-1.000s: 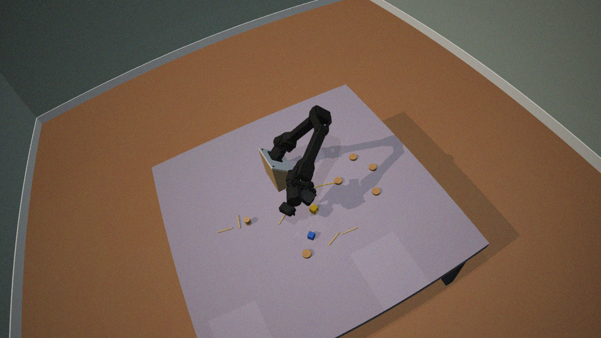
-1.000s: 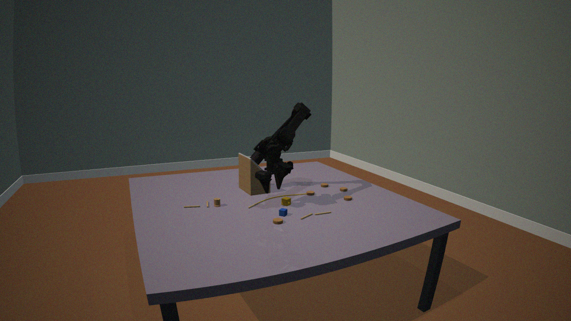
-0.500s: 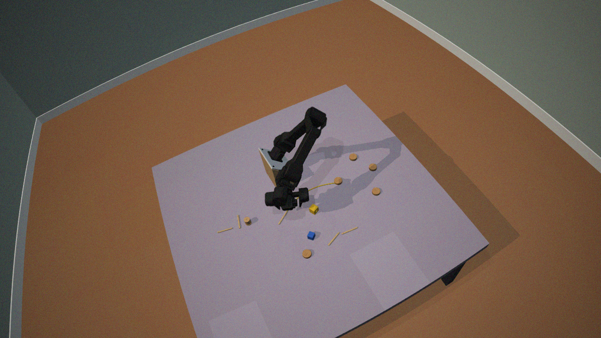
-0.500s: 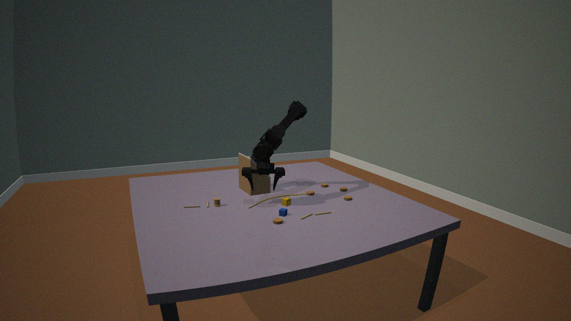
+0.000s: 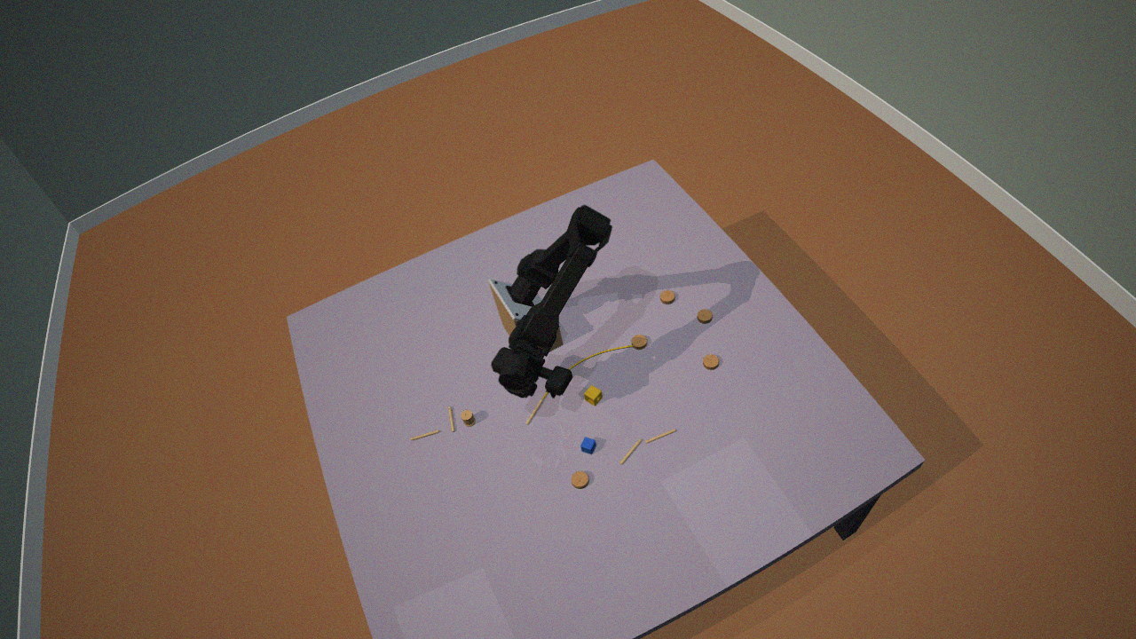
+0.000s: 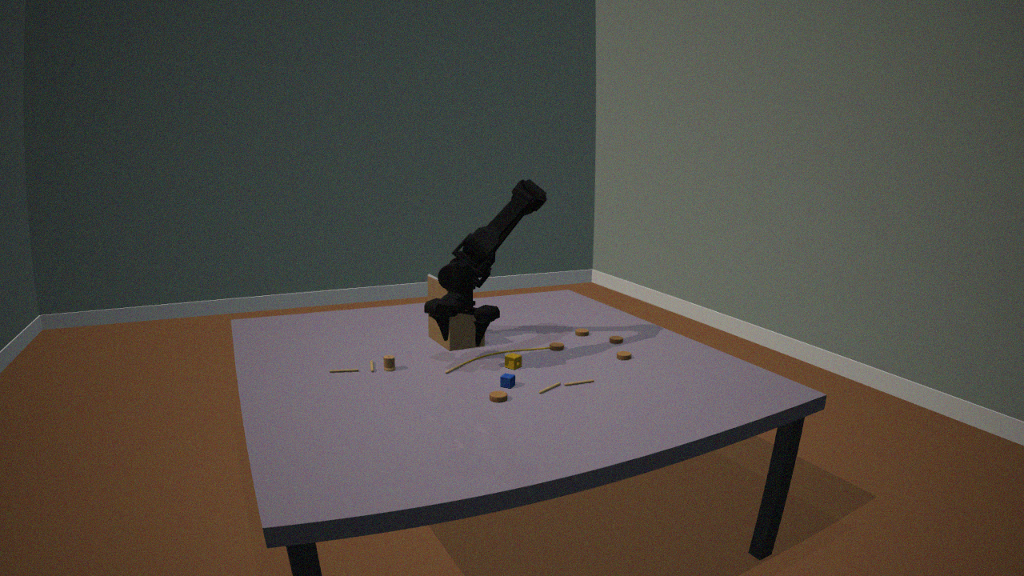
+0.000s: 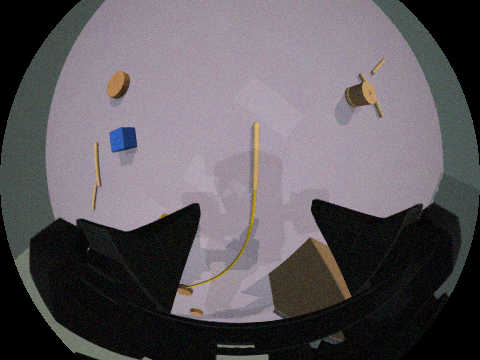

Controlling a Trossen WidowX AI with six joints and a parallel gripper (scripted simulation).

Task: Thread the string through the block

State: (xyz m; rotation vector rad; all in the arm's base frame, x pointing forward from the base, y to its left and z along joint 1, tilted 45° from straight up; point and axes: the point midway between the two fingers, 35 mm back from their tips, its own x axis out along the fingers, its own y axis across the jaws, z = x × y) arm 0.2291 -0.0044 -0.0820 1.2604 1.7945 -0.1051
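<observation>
Now: the thin wooden stick 60 mm below my gripper tip, 10 mm to the right of it and 10 mm ahead of it. From my gripper tip the other things lie so: small wooden block 180 mm to the right, 50 mm below, 40 mm behind; blue cube 170 mm ahead, 50 mm to the left, 50 mm below; yellow block 120 mm to the left, 50 mm below, 50 mm ahead.
</observation>
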